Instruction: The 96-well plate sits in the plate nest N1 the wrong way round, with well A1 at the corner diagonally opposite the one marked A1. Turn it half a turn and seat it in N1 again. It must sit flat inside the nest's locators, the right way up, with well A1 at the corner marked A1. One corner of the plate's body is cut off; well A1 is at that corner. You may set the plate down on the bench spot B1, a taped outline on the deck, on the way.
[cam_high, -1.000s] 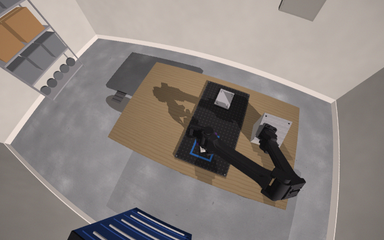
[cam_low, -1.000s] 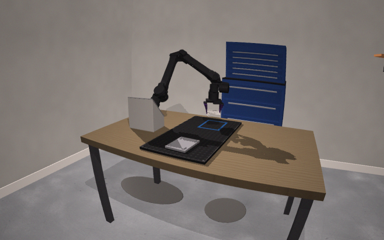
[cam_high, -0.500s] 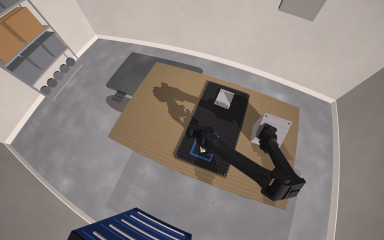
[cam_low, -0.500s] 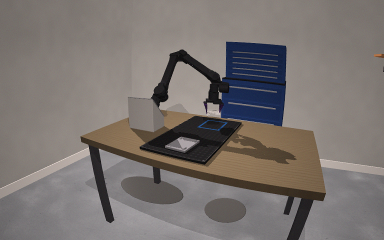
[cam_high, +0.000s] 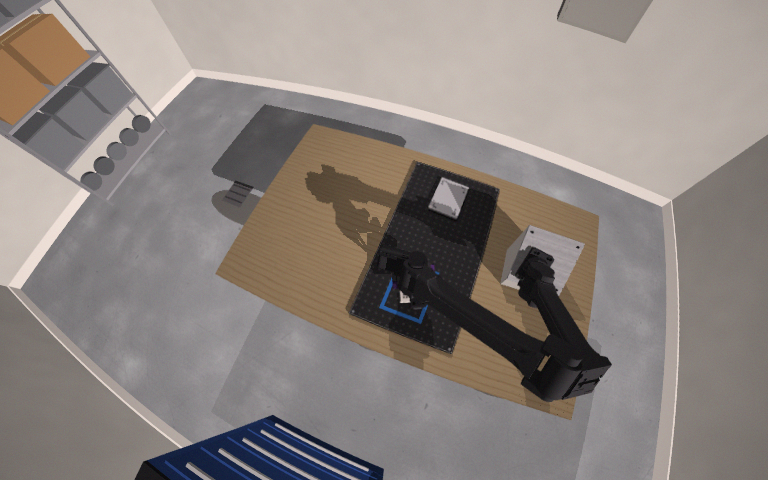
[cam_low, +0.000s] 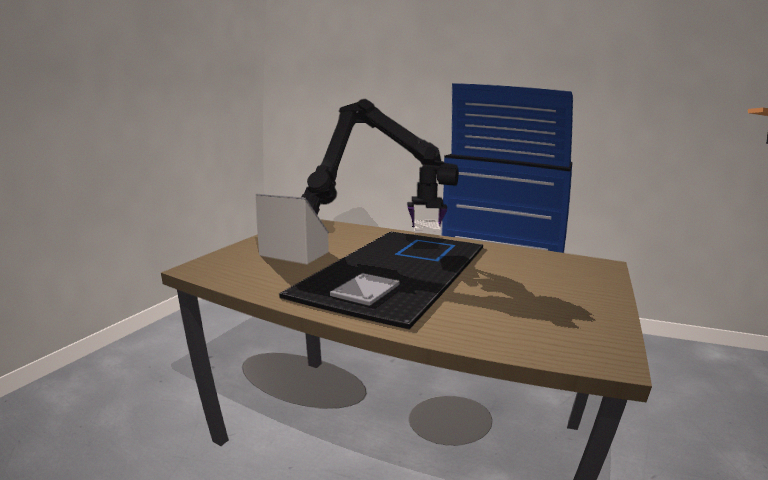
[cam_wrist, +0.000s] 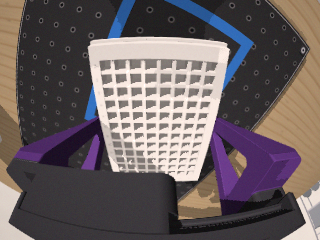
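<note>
The grey plate nest N1 is 41 cm to the right of my hand, 8 cm below it and 1 cm ahead of it. From my hand the other things lie so: A1 label 33 cm to the right, 8 cm below, 6 cm ahead; then white 96-well plate right at my hand.
</note>
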